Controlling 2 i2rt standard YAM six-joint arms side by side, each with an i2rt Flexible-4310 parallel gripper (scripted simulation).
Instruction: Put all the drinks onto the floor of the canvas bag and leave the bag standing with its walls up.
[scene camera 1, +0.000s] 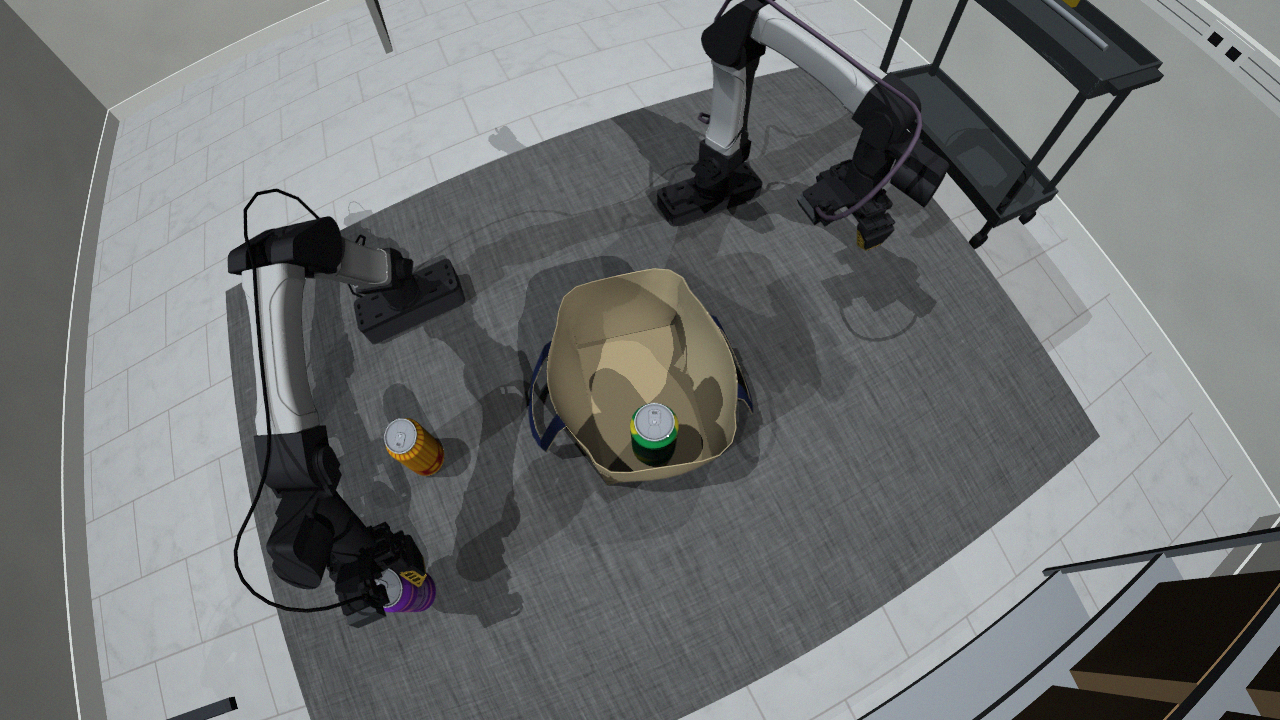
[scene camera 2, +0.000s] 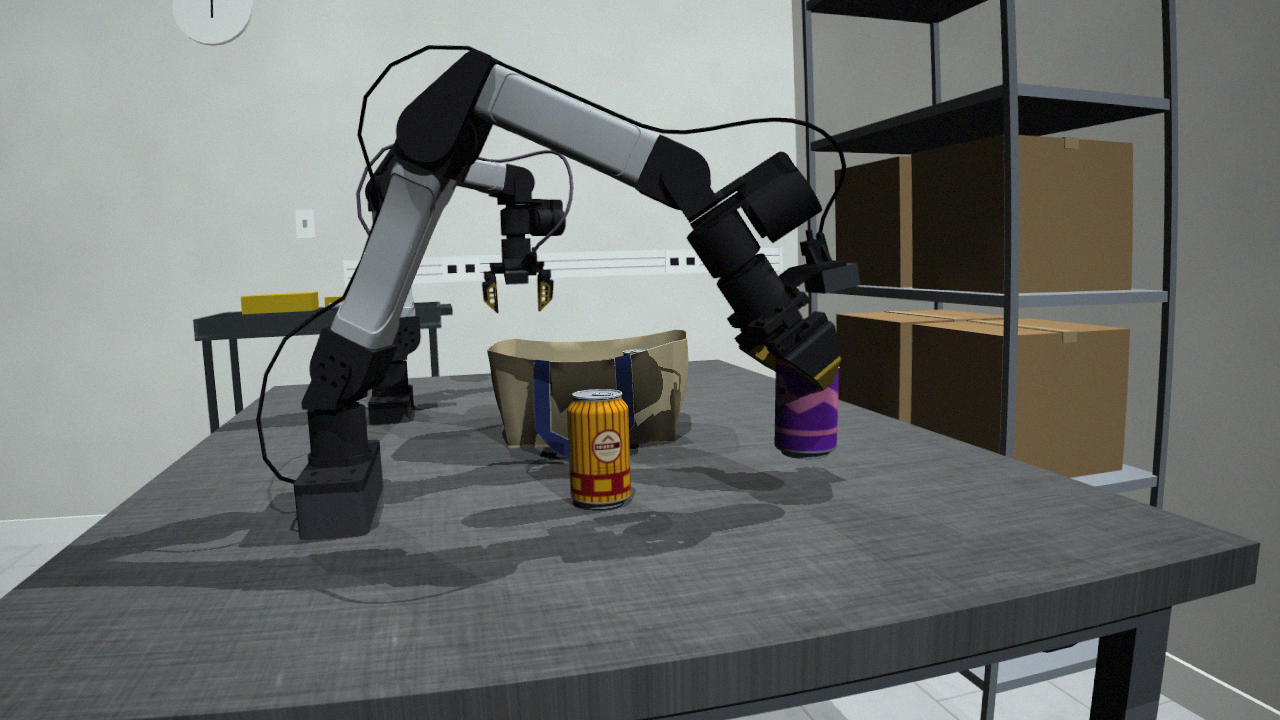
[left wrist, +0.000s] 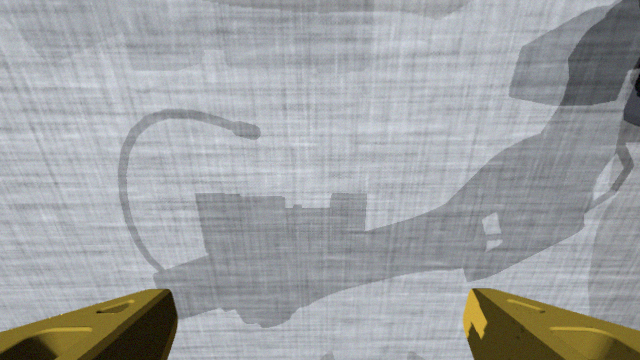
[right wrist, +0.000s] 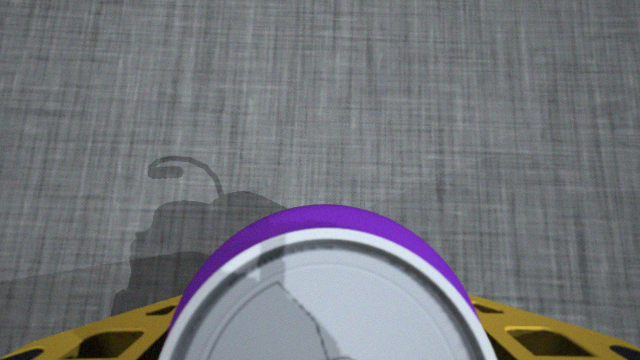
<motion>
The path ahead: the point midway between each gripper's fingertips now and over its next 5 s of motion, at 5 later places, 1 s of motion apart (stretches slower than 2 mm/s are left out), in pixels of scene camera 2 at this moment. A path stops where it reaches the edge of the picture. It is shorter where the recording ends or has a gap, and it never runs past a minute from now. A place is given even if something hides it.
My left gripper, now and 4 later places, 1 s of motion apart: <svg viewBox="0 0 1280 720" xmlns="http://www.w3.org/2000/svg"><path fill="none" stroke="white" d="M518 312L531 308L588 238L591 176L591 172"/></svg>
My right gripper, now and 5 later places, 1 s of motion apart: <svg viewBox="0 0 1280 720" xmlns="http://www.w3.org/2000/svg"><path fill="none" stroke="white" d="M812 381L812 333L806 307L809 271L757 272L751 268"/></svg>
</motion>
